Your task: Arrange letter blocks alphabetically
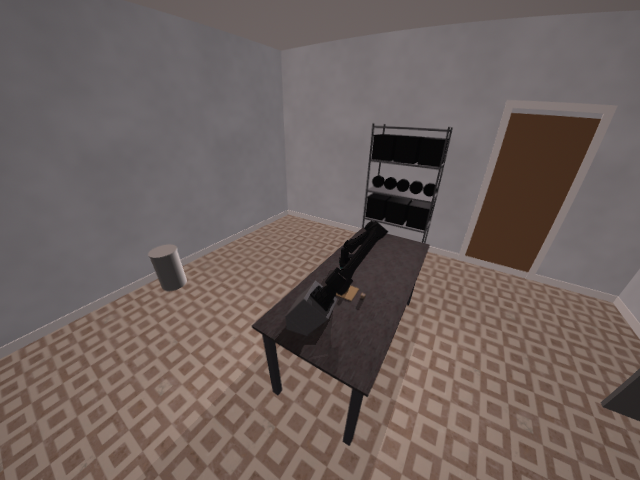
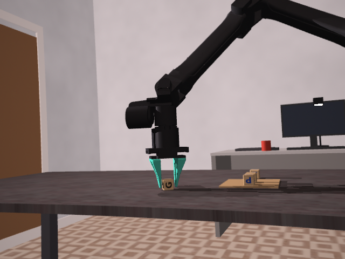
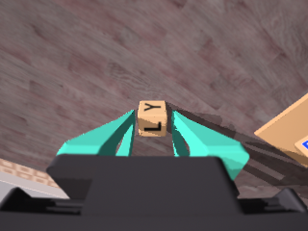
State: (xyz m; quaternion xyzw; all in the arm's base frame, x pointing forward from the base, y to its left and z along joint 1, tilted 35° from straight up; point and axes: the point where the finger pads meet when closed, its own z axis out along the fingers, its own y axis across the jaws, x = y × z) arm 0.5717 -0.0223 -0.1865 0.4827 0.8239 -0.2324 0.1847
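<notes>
My hand is 20 cm past the mat, 10 cm to the left of it and 1 cm above it. The rest, counted from my hand: block 20 cm behind, 22 cm to the right.
</notes>
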